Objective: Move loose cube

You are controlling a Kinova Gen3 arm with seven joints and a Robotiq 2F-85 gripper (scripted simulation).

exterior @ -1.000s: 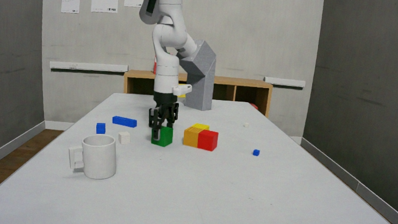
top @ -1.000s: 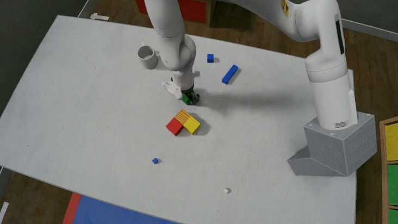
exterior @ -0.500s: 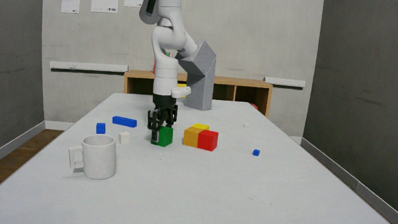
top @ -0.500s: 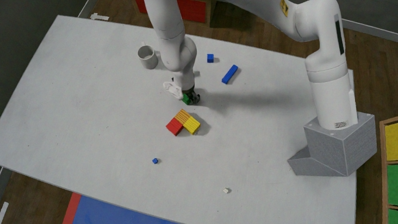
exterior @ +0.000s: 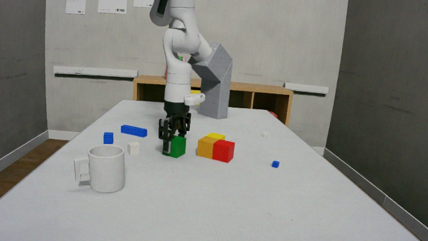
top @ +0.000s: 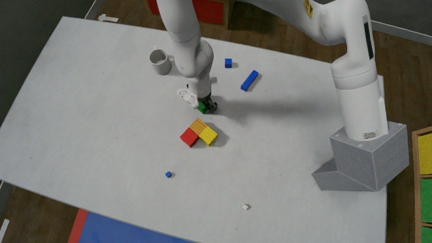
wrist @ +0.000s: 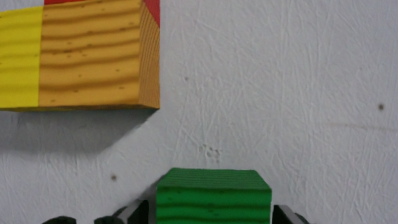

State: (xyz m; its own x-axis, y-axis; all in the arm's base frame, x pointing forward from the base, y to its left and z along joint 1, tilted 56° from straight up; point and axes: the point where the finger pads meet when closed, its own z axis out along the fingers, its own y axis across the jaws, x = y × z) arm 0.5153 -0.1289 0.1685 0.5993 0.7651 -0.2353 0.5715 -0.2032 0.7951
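Now: hand right at the green cube. From my hand the other things lie so: small white cube (12 cm to the right, 2 cm behind, 1 cm below); then yellow cube (14 cm to the left, 2 cm behind); then orange cube (10 cm to the left, 2 cm ahead).
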